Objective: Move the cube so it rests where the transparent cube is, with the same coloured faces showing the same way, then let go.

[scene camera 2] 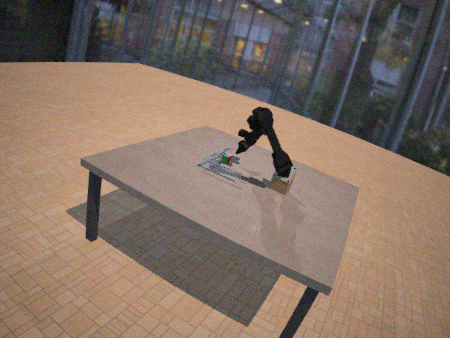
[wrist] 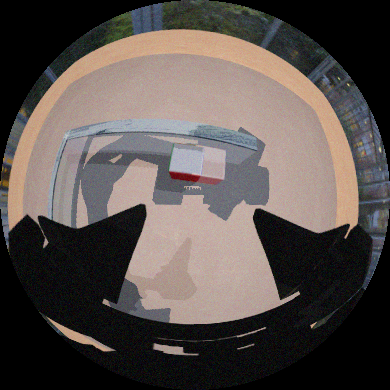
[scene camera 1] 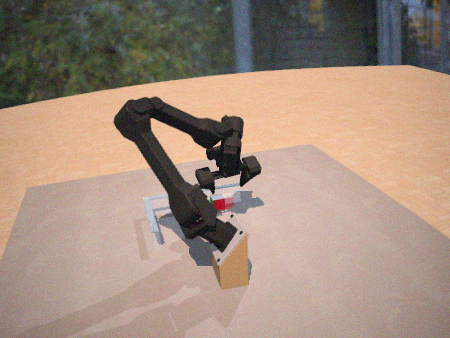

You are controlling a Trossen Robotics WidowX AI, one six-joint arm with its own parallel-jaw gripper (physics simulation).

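Where they show: gripper, fingertip midpoint: (scene camera 2: 238,151) (wrist: 201,212) (scene camera 1: 226,189); arm's base, link origin: (scene camera 2: 284,171) (scene camera 1: 225,236).
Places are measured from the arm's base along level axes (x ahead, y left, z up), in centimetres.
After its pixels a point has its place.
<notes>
The cube (scene camera 1: 219,204) @[x 35.1, y -10.8, z -9.2 cm] (scene camera 2: 225,159) @[x 36.7, y -8.8, z -9.2 cm] (wrist: 186,160) @[x 36.8, y -10.9, z -7.3 cm] sits on the table with a pale top, a red side and a green side. The transparent cube (scene camera 1: 230,201) @[x 34.8, y -14.4, z -8.8 cm] (wrist: 214,162) @[x 36.8, y -14.3, z -7.3 cm] is directly at its right in scene camera 1 and the wrist view, adjoining or slightly overlapping it, with a pale pink top and a red side. In scene camera 2 I cannot make it out clearly. My gripper (scene camera 1: 228,187) @[x 31.0, y -12.1, z -2.7 cm] (scene camera 2: 238,143) @[x 31.0, y -12.1, z -2.7 cm] (wrist: 201,212) @[x 31.0, y -12.1, z -2.7 cm] is open and empty, with its fingers wide apart above the table. In the wrist view both cubes lie beyond the fingertips, between their lines.
A grey-blue angled rail frame (scene camera 1: 151,215) @[x 29.6, y 12.3, z -5.3 cm] (scene camera 2: 201,165) @[x 42.6, y 12.5, z -9.6 cm] (wrist: 130,125) @[x 40.7, y -3.6, z -5.3 cm] stands around two sides of the cubes; its long bar runs behind them in the wrist view. The arm's wooden base block (scene camera 1: 235,265) @[x -5.7, y 0.0, z -4.8 cm] (scene camera 2: 282,186) @[x -2.2, y 3.3, z -7.2 cm] stands on the table (scene camera 1: 325,225) @[x 10.3, y -35.2, z -11.3 cm] (scene camera 2: 150,175) @[x 55.5, y 43.5, z -11.3 cm]. Arm shadows fall around the cubes.
</notes>
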